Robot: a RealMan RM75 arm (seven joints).
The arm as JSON. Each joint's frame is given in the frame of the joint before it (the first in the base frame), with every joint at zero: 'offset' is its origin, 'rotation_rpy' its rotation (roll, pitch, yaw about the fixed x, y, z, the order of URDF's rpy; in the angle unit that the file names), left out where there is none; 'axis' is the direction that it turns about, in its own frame. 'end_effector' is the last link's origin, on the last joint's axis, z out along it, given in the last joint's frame.
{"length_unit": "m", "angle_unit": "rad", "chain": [
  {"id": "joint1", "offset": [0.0, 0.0, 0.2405], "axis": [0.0, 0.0, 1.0]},
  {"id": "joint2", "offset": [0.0, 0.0, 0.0], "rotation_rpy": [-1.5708, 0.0, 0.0], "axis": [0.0, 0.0, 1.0]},
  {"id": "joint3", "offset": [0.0, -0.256, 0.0], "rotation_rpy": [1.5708, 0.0, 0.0], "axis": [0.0, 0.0, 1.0]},
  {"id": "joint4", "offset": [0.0, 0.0, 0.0], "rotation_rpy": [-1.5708, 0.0, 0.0], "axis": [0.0, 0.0, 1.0]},
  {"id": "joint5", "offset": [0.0, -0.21, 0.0], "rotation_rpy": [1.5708, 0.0, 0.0], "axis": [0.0, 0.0, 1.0]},
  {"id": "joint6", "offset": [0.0, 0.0, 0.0], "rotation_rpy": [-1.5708, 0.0, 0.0], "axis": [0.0, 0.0, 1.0]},
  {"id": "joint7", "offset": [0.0, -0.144, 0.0], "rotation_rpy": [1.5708, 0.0, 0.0], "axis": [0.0, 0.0, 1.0]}
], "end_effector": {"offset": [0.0, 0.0, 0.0]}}
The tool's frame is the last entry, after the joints.
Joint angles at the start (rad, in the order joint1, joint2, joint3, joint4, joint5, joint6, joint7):
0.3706, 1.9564, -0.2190, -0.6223, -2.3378, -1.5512, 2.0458
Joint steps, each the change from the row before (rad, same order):
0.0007, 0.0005, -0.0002, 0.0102, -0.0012, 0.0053, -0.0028
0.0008, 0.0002, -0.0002, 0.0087, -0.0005, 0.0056, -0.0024
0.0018, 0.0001, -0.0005, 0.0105, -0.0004, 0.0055, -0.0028
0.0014, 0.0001, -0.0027, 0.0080, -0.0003, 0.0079, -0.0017
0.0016, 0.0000, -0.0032, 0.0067, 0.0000, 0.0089, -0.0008
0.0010, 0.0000, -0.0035, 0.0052, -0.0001, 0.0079, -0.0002
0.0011, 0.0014, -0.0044, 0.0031, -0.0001, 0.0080, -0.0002
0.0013, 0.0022, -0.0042, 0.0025, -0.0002, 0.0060, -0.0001
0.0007, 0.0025, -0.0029, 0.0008, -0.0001, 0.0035, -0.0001
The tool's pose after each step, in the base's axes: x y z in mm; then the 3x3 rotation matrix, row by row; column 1 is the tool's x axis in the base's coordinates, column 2 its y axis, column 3 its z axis. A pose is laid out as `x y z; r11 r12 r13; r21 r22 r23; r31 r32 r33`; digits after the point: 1 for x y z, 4 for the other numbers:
387.7 268.9 72.7; 0.0544 -0.9941 -0.0934; -0.8032 -0.0992 0.5873; -0.5932 0.0431 -0.8039
388.0 269.0 70.8; 0.0513 -0.9942 -0.0941; -0.8042 -0.0970 0.5864; -0.5922 0.0456 -0.8045
387.9 269.3 68.5; 0.0484 -0.9942 -0.0964; -0.8056 -0.0959 0.5846; -0.5904 0.0494 -0.8056
388.1 269.8 66.6; 0.0467 -0.9944 -0.0949; -0.8070 -0.0936 0.5831; -0.5888 0.0493 -0.8068
388.4 270.5 65.0; 0.0455 -0.9947 -0.0919; -0.8078 -0.0907 0.5824; -0.5876 0.0477 -0.8077
388.9 271.0 63.7; 0.0444 -0.9951 -0.0884; -0.8089 -0.0878 0.5814; -0.5863 0.0456 -0.8088
389.1 271.6 62.2; 0.0446 -0.9954 -0.0846; -0.8100 -0.0856 0.5801; -0.5847 0.0427 -0.8101
388.9 272.1 60.3; 0.0448 -0.9956 -0.0829; -0.8117 -0.0846 0.5779; -0.5824 0.0414 -0.8119
388.5 272.3 58.8; 0.0449 -0.9956 -0.0824; -0.8130 -0.0843 0.5762; -0.5806 0.0411 -0.8132

